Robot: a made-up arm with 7 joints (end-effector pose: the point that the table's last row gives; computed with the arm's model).
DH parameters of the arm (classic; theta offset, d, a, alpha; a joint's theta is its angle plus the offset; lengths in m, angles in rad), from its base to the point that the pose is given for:
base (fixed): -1.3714 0 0.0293 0
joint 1: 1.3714 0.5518 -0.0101 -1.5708
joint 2: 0 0.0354 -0.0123 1.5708
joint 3: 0 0.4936 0.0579 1.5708
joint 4: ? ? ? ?
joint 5: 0 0.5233 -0.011 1.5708
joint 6: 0 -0.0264 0.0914 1.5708
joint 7: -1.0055 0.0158 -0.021 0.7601
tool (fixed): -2.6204 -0.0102 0 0
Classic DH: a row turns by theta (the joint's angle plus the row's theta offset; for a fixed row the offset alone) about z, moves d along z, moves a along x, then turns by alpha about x.
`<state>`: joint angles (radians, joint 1 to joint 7).
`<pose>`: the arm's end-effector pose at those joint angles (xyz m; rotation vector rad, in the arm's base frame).
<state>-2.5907 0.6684 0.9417 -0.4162 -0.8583 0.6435 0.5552</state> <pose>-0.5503 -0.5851 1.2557 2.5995 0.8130 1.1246</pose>
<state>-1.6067 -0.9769 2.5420 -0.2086 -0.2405 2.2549 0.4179</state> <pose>0.0957 0.9093 1.1432 -1.9383 1.6638 0.2092</pose>
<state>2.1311 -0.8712 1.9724 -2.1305 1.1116 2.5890 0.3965</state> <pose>-0.3454 -0.6755 0.6227 2.4262 0.6226 0.1689</pose>
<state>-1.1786 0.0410 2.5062 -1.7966 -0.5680 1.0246 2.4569</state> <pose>0.2009 0.6111 0.9822 0.7466 2.5885 0.0777</pose>
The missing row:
joint 4: 0 0.0282 -0.1064 -1.5708
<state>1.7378 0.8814 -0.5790 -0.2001 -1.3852 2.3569 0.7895</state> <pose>-0.1583 0.8228 1.1900 -1.3488 1.1373 -0.2981</pose>
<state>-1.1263 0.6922 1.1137 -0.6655 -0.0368 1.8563 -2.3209</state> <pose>0.6497 -0.5811 1.2989 2.4217 -1.4276 1.1640</pose>
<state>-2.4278 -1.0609 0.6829 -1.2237 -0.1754 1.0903 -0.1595</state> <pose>0.5969 -0.0313 1.3343 -1.8176 -2.1232 0.3055</pose>
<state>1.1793 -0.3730 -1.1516 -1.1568 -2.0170 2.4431 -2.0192</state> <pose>0.4428 -0.2547 1.3676 0.4256 -0.3758 1.3847</pose>
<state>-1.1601 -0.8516 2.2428 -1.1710 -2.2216 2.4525 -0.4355</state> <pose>0.0951 0.9428 0.7613 -0.6901 -0.1183 -2.8790</pose>
